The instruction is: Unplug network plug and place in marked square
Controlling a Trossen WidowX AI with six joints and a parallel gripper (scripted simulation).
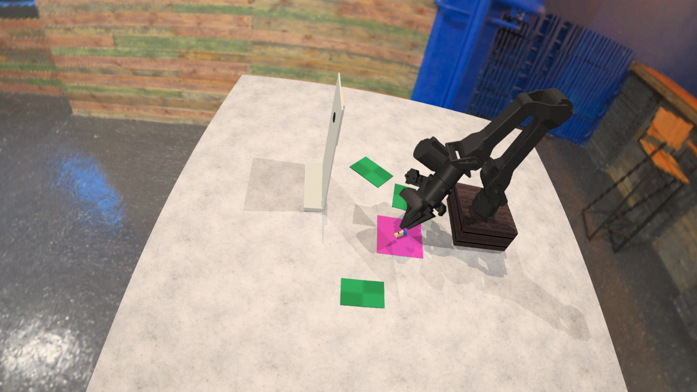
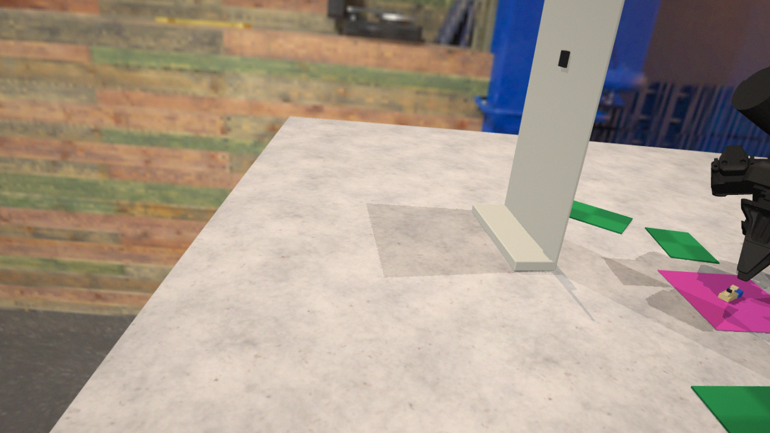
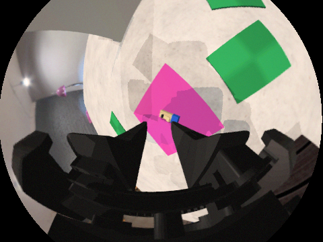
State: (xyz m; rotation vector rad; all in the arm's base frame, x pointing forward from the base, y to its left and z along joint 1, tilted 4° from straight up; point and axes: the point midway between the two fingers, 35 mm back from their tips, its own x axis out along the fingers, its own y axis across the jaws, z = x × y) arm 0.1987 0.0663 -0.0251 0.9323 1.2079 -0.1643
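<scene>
The network plug lies 2 cm below my gripper tip. The rest, counted from my gripper tip: upright cream panel (23 cm ahead, 11 cm above, 10 cm to the right); then magenta marked square (3 cm below).
</scene>
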